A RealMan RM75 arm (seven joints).
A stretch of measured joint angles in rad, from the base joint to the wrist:
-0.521, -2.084, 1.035, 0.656, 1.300, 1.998, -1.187
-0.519, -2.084, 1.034, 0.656, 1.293, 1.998, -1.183
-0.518, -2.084, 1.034, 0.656, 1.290, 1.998, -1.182
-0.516, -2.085, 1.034, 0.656, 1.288, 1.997, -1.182
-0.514, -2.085, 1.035, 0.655, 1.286, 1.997, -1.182
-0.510, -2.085, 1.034, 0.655, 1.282, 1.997, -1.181
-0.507, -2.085, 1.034, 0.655, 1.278, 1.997, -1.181
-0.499, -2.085, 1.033, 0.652, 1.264, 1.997, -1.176
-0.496, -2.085, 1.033, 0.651, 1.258, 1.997, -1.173
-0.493, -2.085, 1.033, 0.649, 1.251, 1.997, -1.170
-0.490, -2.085, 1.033, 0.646, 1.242, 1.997, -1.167
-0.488, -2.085, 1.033, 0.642, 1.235, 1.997, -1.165
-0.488, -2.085, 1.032, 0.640, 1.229, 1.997, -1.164
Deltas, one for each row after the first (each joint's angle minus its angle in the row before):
0.002, 0.000, -0.001, 0.000, -0.007, 0.000, 0.004
0.001, 0.000, 0.000, 0.000, -0.003, 0.000, 0.001
0.002, -0.001, 0.000, 0.000, -0.002, -0.001, 0.000
0.002, 0.000, 0.001, -0.001, -0.002, 0.000, 0.000
0.004, 0.000, -0.001, 0.000, -0.004, 0.000, 0.001
0.003, 0.000, 0.000, 0.000, -0.004, 0.000, 0.000
0.008, 0.000, -0.001, -0.003, -0.014, 0.000, 0.005
0.003, 0.000, 0.000, -0.001, -0.006, 0.000, 0.003
0.003, 0.000, 0.000, -0.002, -0.007, 0.000, 0.003
0.003, 0.000, 0.000, -0.003, -0.009, 0.000, 0.003
0.002, 0.000, 0.000, -0.004, -0.007, 0.000, 0.002
0.000, 0.000, -0.001, -0.002, -0.006, 0.000, 0.001

